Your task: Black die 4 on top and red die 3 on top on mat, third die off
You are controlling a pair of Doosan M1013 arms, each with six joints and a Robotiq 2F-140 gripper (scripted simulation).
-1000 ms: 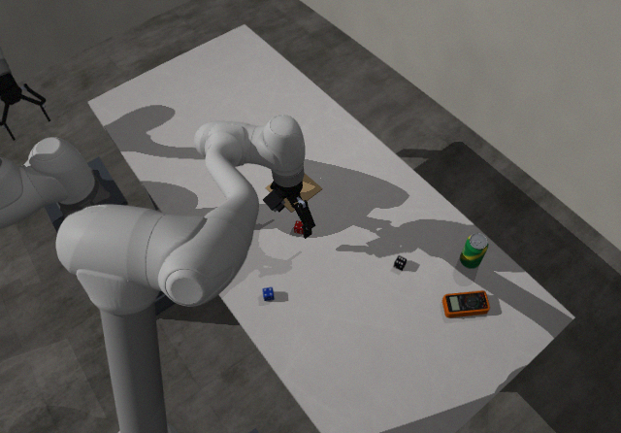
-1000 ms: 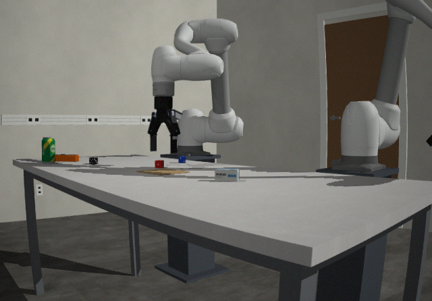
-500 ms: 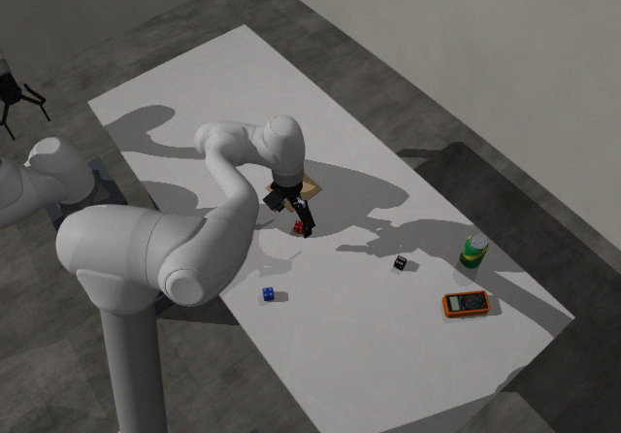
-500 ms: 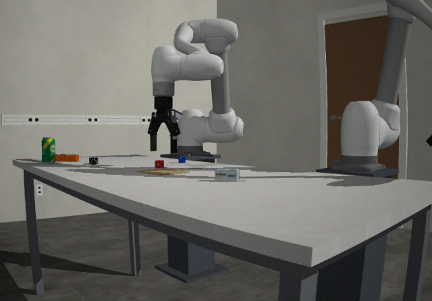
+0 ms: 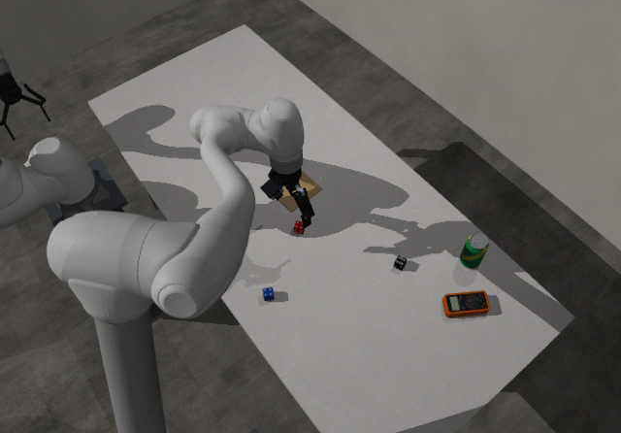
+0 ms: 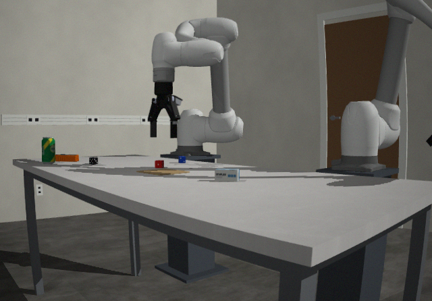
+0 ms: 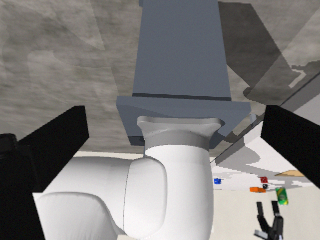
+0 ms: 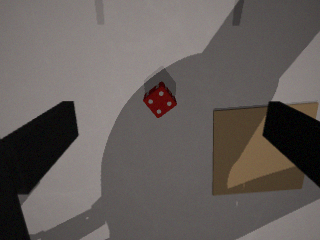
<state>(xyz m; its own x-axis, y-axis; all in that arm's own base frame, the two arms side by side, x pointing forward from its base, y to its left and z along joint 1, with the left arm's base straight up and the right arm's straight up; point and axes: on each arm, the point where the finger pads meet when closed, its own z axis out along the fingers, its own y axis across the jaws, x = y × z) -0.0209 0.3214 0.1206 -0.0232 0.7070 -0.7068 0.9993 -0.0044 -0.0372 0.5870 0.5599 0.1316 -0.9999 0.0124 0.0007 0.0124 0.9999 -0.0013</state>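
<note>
My right gripper is now 300 mm to the left of the black die, 190 mm short of it and 120 mm above it. Also, from my right hand: blue die 190 mm behind, 150 mm to the right, 120 mm below; then red die 120 mm below, 10 mm to the right, 10 mm ahead; then tan mat 140 mm to the left, 130 mm below, 90 mm ahead.
</note>
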